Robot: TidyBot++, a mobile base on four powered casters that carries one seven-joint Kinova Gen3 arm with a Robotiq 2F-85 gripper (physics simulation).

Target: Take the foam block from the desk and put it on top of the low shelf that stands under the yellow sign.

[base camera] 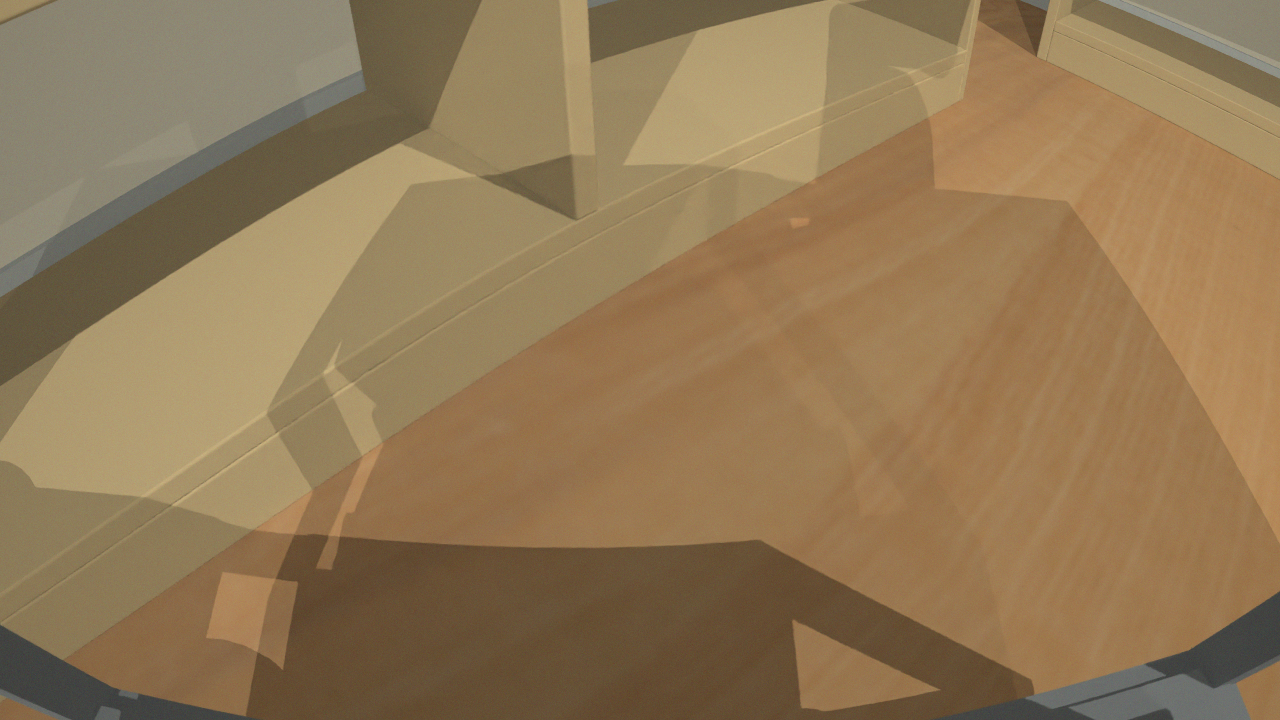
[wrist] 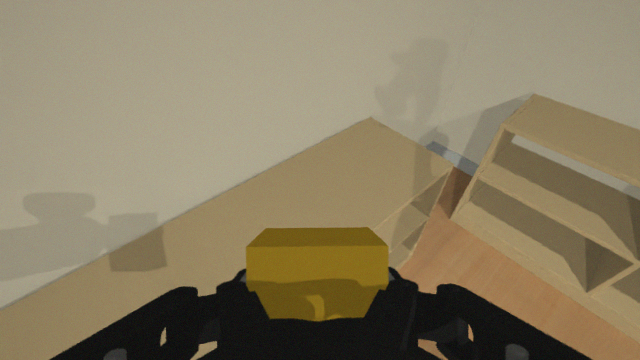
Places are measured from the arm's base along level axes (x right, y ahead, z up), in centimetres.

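Pixels of known places: gripper, fingertip midpoint: (wrist: 317, 275).
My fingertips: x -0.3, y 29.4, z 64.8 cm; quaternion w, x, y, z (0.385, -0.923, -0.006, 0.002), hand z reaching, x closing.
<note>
Behind a point stands the place of what it marks.
The yellow foam block (wrist: 317, 265) @[x -0.3, y 27.6, z 69.4 cm] is held between the black fingers of my gripper (wrist: 317, 275) @[x -0.3, y 29.4, z 64.8 cm], at the bottom middle of the wrist view. The gripper is shut on it. Behind and below the block, the top of a long low wooden shelf (wrist: 320, 185) @[x -0.2, y 78.5, z 21.3 cm] runs along the wall in the wrist view; the block hides part of it. How high the block is above that top I cannot tell exactly. In the base camera view the lower part of a low shelf (base camera: 572, 259) @[x -4.1, y 47.7, z -34.5 cm] is close in front of the base, with an upright divider (base camera: 580, 107) @[x -3.0, y 48.7, z -23.6 cm]. The yellow sign does not show in either view.
A second wooden shelf unit (wrist: 575, 112) @[x 105.3, y 120.5, z 21.3 cm] stands at the right in the wrist view, past a narrow gap at the corner. The wooden floor (base camera: 1118, 295) @[x 44.8, y 49.8, z -39.7 cm] (wrist: 500, 280) @[x 82.0, y 77.1, z -39.7 cm] lies in front of the shelves. Shadows fall on the wall (wrist: 200, 75) @[x -27.2, y 81.8, z 53.5 cm] and the low shelf.
</note>
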